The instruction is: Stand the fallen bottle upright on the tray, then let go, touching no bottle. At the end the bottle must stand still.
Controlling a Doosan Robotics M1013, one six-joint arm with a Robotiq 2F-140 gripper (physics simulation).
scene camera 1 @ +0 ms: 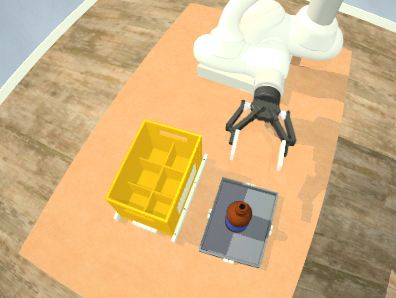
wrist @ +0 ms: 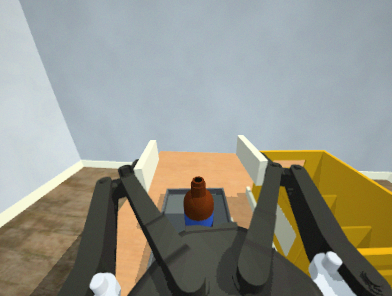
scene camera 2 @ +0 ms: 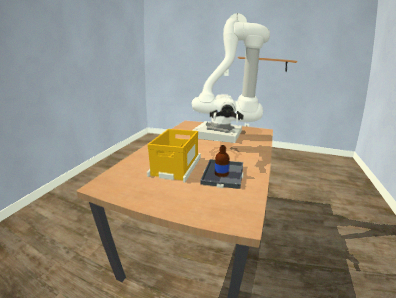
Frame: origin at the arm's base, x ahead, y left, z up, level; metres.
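Where they show: gripper, fingertip midpoint: [scene camera 1: 255, 162] [wrist: 197, 147] [scene camera 2: 225, 119]; arm's base at its link origin: [scene camera 2: 220, 128].
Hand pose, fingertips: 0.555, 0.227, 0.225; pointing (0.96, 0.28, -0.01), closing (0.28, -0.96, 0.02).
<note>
Each offset is from my fingertips to the centre of the thing, as dx, dy, dz. "*": to the spot under its first point.
A brown bottle {+0.074, +0.017, -0.194} [scene camera 1: 239, 216] [scene camera 2: 222, 162] [wrist: 198, 204] with a blue label stands upright on the grey tray {+0.072, +0.027, -0.264} [scene camera 1: 215, 215] [scene camera 2: 208, 183] [wrist: 226, 200], near the tray's middle. My gripper [scene camera 1: 257, 151] [scene camera 2: 227, 116] [wrist: 197, 147] is open and empty. It is behind the tray on the robot's side, above the table, apart from the bottle. In the wrist view the bottle shows beyond the gripper, and the gripper's body hides the bottle's lower part and the near part of the tray.
A yellow crate {+0.099, -0.247, -0.189} [scene camera 1: 114, 196] [scene camera 2: 164, 162] [wrist: 345, 175] with empty compartments stands beside the tray, on the left in both scene views and on the right in the wrist view. White strips {* +0.084, -0.146, -0.248} [scene camera 1: 190, 197] run along its base. The robot's base [scene camera 1: 225, 79] stands at the table's back.
</note>
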